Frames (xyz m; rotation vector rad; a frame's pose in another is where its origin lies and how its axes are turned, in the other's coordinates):
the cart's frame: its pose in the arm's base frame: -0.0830 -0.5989 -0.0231 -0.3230 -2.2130 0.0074
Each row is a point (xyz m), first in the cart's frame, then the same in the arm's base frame.
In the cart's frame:
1: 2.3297 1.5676 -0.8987
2: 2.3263 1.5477 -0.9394
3: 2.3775 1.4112 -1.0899
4: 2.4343 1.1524 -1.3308
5: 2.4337 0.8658 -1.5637
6: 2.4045 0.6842 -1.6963
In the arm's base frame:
1: -0.3848 1.3631 2.1568
2: -0.3556 1.3386 2.1817
3: -0.2995 1.2024 2.3307
4: -0.2041 0.9395 2.5544
5: -0.0878 0.6373 2.7318
6: -0.0090 0.4406 2.8126

